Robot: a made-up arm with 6 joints. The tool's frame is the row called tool.
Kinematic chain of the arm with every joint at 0, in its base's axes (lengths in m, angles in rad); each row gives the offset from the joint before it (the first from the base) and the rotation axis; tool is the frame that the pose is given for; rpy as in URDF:
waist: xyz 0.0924 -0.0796 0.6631 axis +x
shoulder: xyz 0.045 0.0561 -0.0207 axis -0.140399 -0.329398 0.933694
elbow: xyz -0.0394 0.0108 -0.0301 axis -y
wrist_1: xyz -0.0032 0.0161 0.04 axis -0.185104 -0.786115 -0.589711
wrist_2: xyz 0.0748 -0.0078 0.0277 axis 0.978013 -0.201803 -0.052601
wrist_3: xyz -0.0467 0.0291 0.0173 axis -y
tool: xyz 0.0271 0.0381 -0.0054 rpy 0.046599 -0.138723 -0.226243
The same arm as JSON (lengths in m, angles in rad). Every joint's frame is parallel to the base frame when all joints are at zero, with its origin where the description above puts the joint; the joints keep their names.
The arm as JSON. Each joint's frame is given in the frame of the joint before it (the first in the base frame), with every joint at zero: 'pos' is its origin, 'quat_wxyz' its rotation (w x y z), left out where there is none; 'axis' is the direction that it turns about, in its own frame. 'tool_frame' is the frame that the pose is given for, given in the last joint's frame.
{"length_unit": "m", "angle_unit": "rad", "joints": [{"joint": "waist", "pos": [0.0924, -0.0796, 0.6631], "axis": [1.0, 0.0, 0.0]}, {"joint": "shoulder", "pos": [0.045, 0.0561, -0.0207], "axis": [-0.140399, -0.329398, 0.933694]}, {"joint": "elbow", "pos": [-0.0394, 0.0108, -0.0301], "axis": [0.0, -1.0, 0.0]}, {"joint": "wrist_1", "pos": [-0.0032, 0.0161, 0.04], "axis": [-0.185104, -0.786115, -0.589711]}, {"joint": "wrist_2", "pos": [0.0748, -0.0078, 0.0277], "axis": [0.978013, -0.201803, -0.052601]}, {"joint": "wrist_3", "pos": [-0.0467, 0.0291, 0.0173], "axis": [0.0, -1.0, 0.0]}], "tool_frame": {"pos": [0.0271, 0.0381, -0.0054], "quat_wxyz": [0.991133, 0.015272, -0.071468, -0.110974]}}
